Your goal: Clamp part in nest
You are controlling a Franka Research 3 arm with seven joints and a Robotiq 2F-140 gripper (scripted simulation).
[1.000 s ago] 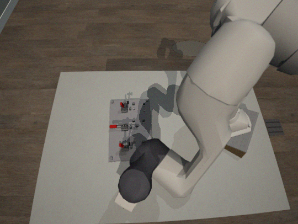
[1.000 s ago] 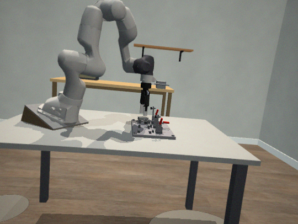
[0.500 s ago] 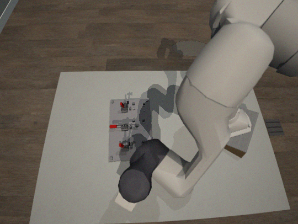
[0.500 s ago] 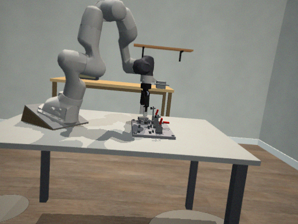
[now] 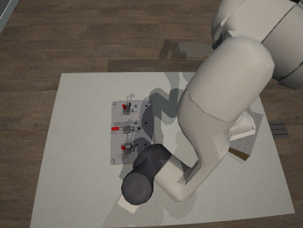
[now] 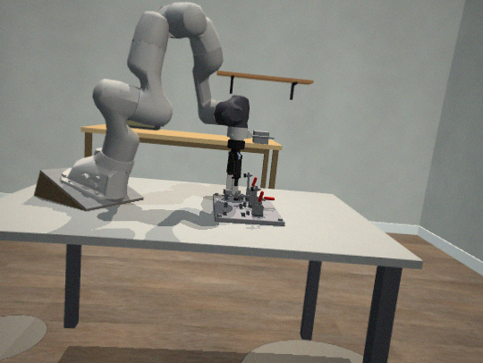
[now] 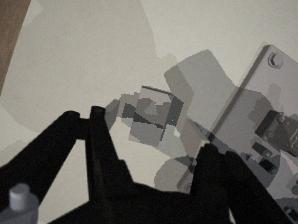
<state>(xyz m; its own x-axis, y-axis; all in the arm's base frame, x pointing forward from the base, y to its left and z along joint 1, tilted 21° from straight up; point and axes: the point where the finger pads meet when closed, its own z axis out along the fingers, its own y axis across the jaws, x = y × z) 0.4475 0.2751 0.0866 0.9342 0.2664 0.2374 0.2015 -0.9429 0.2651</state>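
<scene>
My gripper is now 3 cm above the part. Also, from my hand: fixture plate (4 cm ahead, 26 cm to the right, 3 cm below).
</scene>
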